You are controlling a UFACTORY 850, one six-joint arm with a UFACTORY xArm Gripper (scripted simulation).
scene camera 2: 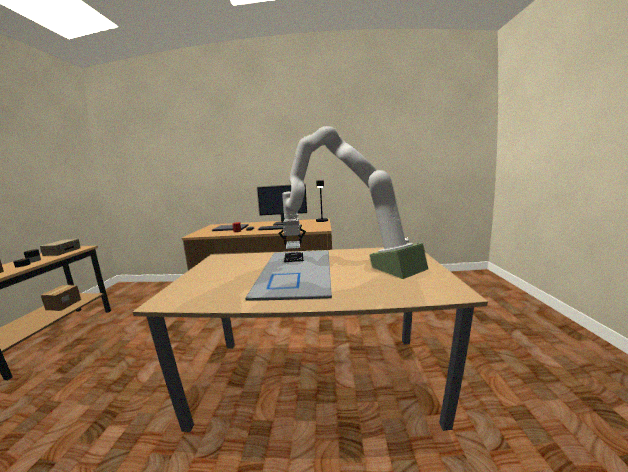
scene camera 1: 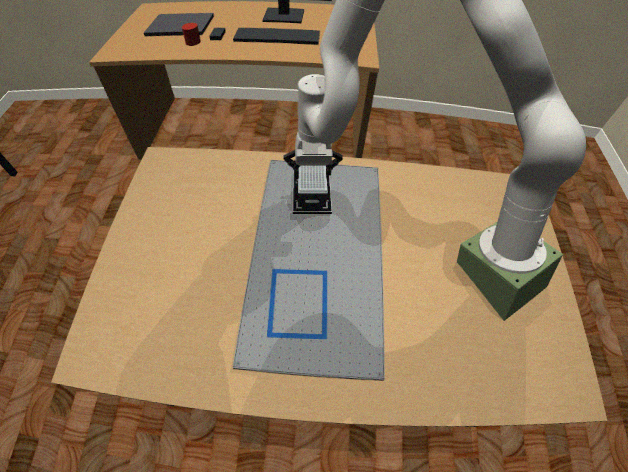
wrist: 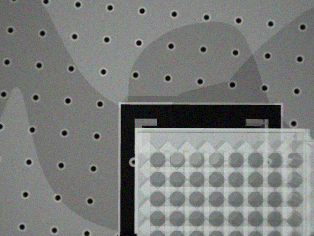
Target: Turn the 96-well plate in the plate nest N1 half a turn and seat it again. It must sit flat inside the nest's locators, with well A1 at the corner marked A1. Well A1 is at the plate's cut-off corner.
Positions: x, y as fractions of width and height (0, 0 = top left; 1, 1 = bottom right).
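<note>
Visible: a plate nest (scene camera 1: 0.49, 0.44) and a 96-well plate (scene camera 1: 0.49, 0.39). The 96-well plate is visible in the wrist view (wrist: 0.59, 0.70) too.
</note>
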